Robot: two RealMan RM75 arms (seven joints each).
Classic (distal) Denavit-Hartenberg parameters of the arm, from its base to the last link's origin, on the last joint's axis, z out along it. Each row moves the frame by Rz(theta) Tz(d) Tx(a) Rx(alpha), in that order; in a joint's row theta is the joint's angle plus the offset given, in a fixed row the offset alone. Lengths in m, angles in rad.
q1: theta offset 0; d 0.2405; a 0; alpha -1.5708
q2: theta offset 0; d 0; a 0; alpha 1.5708
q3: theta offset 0; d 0.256; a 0; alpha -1.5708
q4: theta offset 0; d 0; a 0; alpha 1.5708
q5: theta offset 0; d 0.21; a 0; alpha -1.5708
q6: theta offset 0; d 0; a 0; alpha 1.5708
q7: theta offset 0; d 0.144; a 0; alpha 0
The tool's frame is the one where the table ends.
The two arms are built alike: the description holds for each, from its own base.
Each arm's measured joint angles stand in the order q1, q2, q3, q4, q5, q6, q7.
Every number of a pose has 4 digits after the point. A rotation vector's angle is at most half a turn.
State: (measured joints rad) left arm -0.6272 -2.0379 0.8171 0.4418 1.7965 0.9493 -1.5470; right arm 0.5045 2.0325 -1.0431 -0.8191 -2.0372 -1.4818 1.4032
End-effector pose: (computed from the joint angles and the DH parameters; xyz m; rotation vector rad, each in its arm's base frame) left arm -0.2909 0.3991 -0.0114 -2.2509 -1.0156 -0.5298; right arm 0.2562 0.3323 -0.0079 -2.9423 0.3286 0.2685
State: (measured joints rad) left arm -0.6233 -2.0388 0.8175 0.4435 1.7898 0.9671 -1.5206; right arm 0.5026 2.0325 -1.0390 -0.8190 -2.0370 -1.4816 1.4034
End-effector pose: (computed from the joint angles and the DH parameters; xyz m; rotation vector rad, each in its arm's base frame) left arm -0.2895 0.3972 -0.0120 -2.2703 -0.9877 -0.5365; right arm 0.2570 0.3322 -0.0073 -2.9379 0.3340 0.2712
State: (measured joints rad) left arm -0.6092 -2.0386 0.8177 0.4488 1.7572 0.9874 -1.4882; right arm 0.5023 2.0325 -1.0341 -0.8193 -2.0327 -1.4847 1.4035
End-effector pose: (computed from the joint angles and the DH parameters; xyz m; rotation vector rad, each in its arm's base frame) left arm -0.2898 0.3945 -0.0094 -2.2688 -0.9645 -0.5665; right arm 0.2565 0.3324 -0.0064 -2.9344 0.3366 0.2818
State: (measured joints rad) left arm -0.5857 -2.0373 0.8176 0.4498 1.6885 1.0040 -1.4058; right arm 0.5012 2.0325 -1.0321 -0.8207 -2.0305 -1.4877 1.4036
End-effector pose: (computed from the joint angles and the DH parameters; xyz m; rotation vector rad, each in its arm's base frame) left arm -0.2927 0.3913 -0.0039 -2.2488 -0.9047 -0.6049; right arm 0.2563 0.3321 -0.0059 -2.9337 0.3373 0.2872
